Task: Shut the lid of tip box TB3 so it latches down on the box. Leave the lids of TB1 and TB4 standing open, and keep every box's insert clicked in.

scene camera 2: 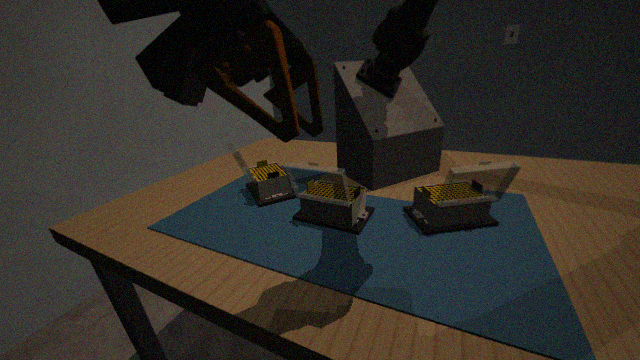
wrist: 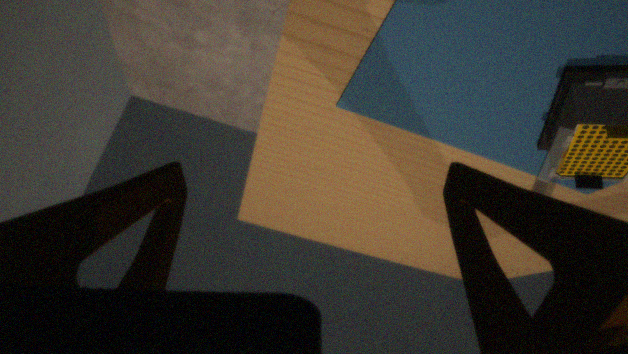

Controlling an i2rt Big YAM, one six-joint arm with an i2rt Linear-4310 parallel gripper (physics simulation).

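Pixels of known places: gripper, fingertip midpoint: [scene camera 2: 307,136] [wrist: 315,177]; arm's base, origin of the base link: [scene camera 2: 378,79].
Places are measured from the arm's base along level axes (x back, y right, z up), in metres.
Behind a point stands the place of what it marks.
Note:
Three tip boxes with yellow inserts stand in the scene view: a left box [scene camera 2: 276,190] @[x -0.317, y 0.151, z -0.244 m], a middle box [scene camera 2: 325,212] @[x -0.366, y -0.023, z -0.240 m] and a right box [scene camera 2: 456,215] @[x -0.267, y -0.262, z -0.239 m]. Their labels are too small to read, so I cannot tell which is TB3. The left box's clear lid [scene camera 2: 241,161] @[x -0.378, y 0.191, z -0.150 m], the middle box's lid [scene camera 2: 316,171] @[x -0.411, y -0.038, z -0.129 m] and the right box's lid [scene camera 2: 502,180] @[x -0.265, y -0.324, z -0.155 m] all stand open. The inserts look level in their boxes. Part of one box's yellow insert [wrist: 595,152] @[x -0.233, y -0.250, z -0.212 m] shows at the right edge of the wrist view. My gripper [scene camera 2: 302,134] @[x -0.572, y -0.137, z -0.019 m] [wrist: 315,177] @[x -0.572, y -0.137, z -0.019 m] is open and empty, in the air above the boxes' level.
The boxes stand on a blue mat [scene camera 2: 440,280] @[x -0.426, y -0.261, z -0.269 m] [wrist: 470,60] @[x -0.399, y -0.264, z -0.269 m] on a wooden table [scene camera 2: 125,215] @[x -0.552, y 0.459, z -0.272 m] [wrist: 320,185] @[x -0.405, y -0.715, z -0.272 m]. A grey block with a sloped top [scene camera 2: 405,155] @[x -0.069, y -0.108, z -0.195 m] stands behind the middle and right boxes and bears a dark arm-like part [scene camera 2: 395,45]. A wall rises behind the table.

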